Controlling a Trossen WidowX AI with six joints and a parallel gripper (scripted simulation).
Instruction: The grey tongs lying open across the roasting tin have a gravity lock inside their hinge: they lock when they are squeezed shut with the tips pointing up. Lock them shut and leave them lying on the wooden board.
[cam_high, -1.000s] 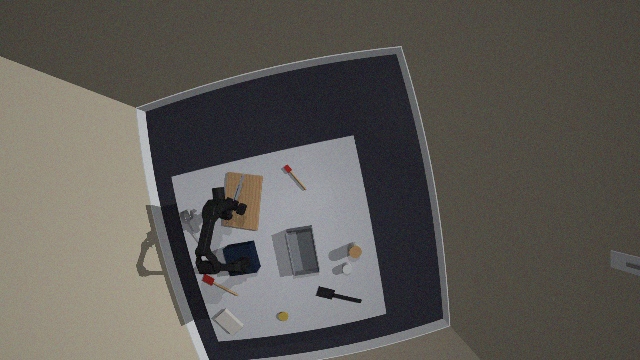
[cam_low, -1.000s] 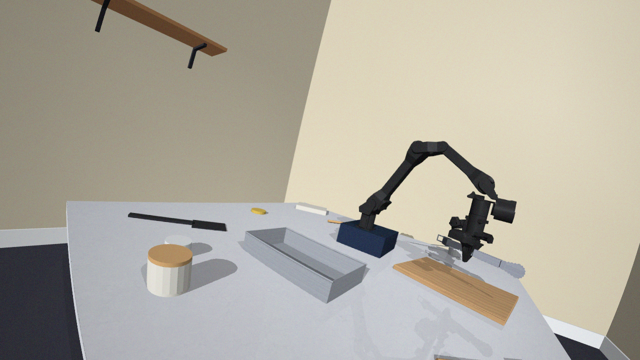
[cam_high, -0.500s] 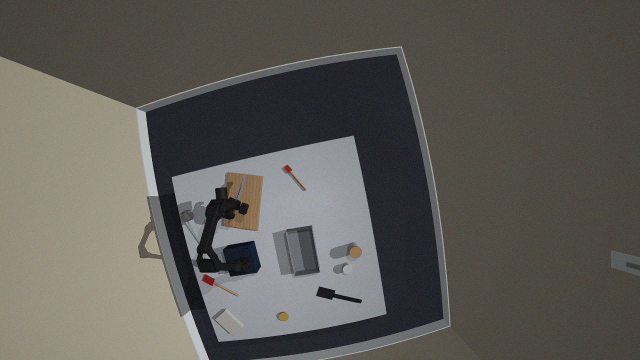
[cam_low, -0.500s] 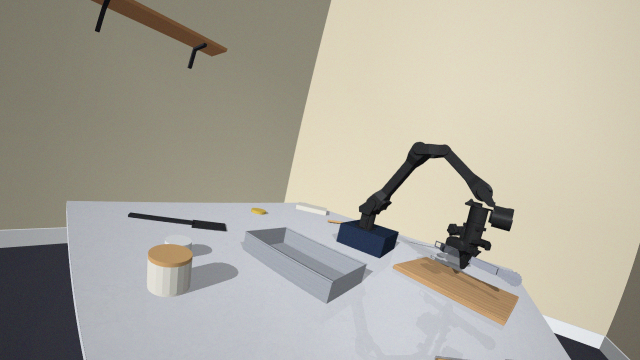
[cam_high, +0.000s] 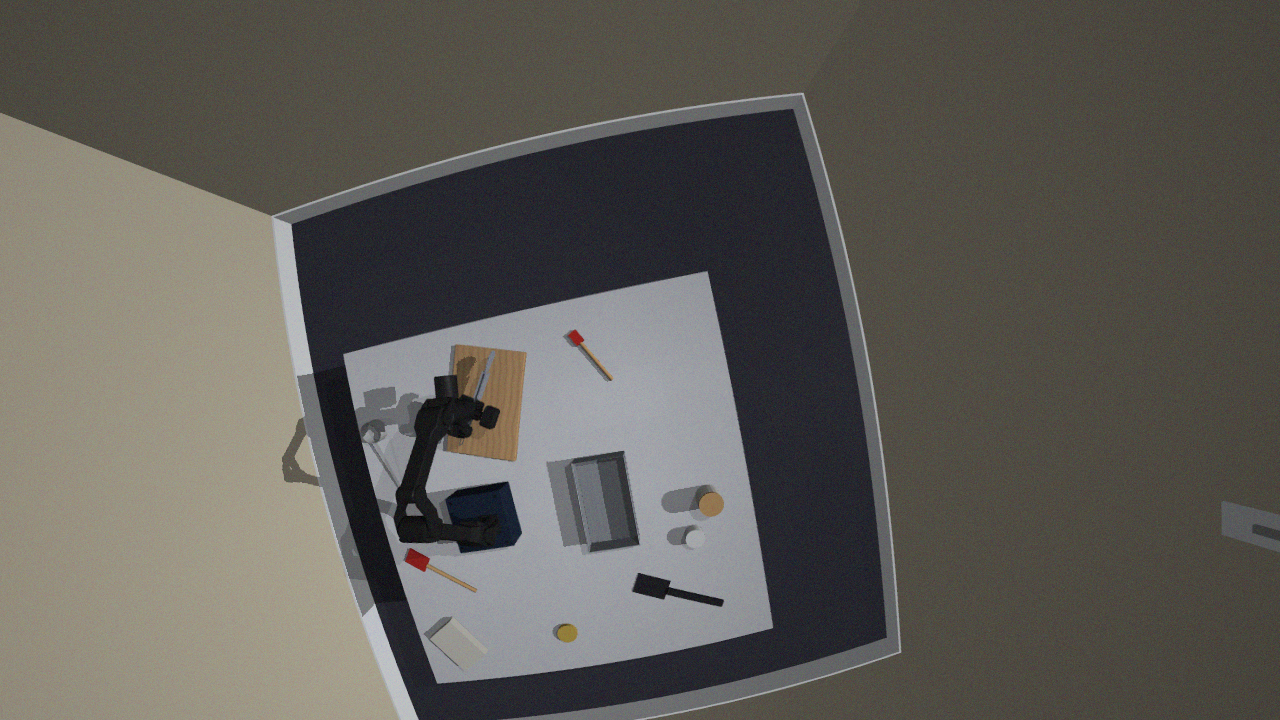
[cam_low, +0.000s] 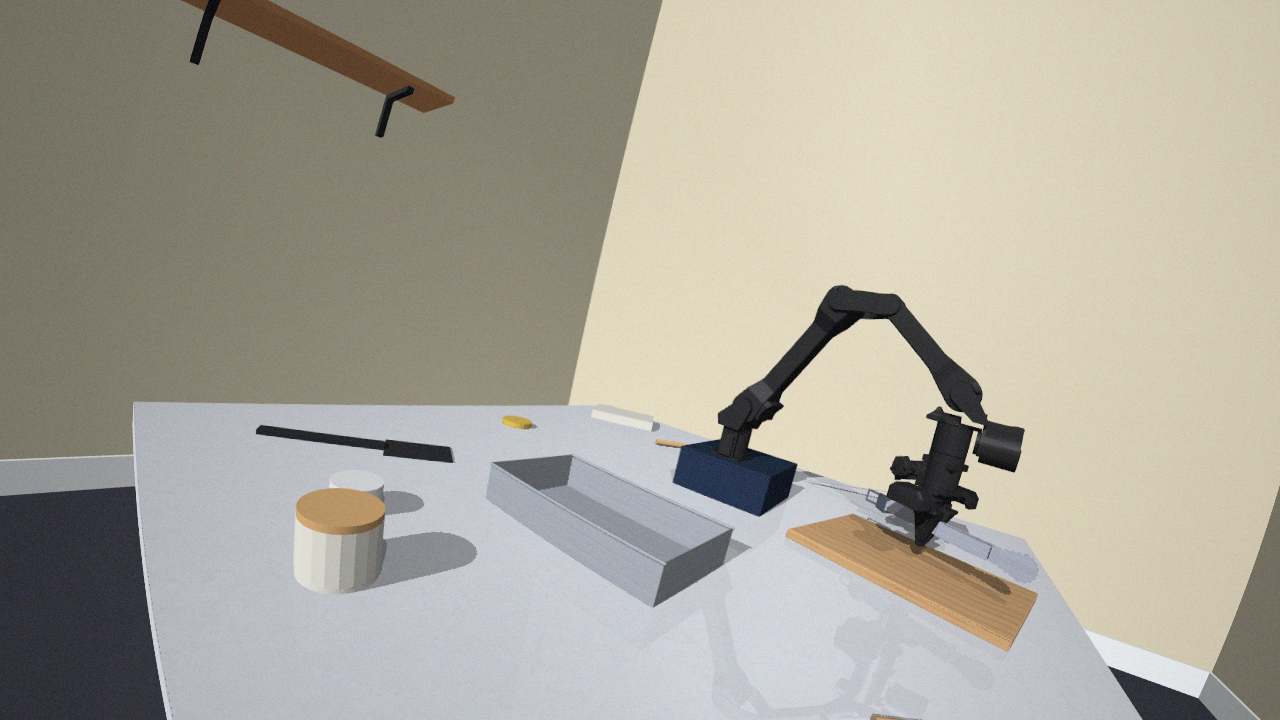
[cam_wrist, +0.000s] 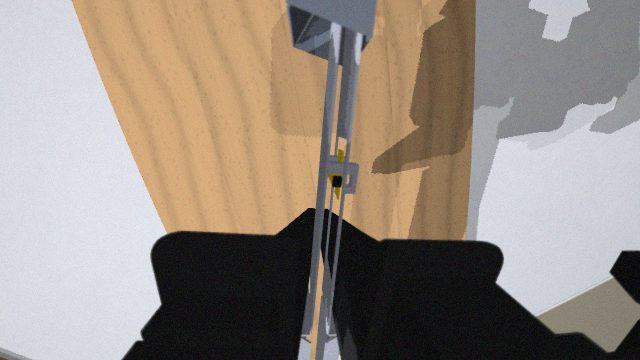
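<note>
The wooden board is 4 cm below my gripper tip. Round my gripper tip: lidded canister 69 cm ahead, 40 cm to the right, 1 cm below; then red-tipped tool 35 cm ahead, 13 cm to the left, 4 cm below; then roasting tin 36 cm ahead, 36 cm to the right, 2 cm below.
</note>
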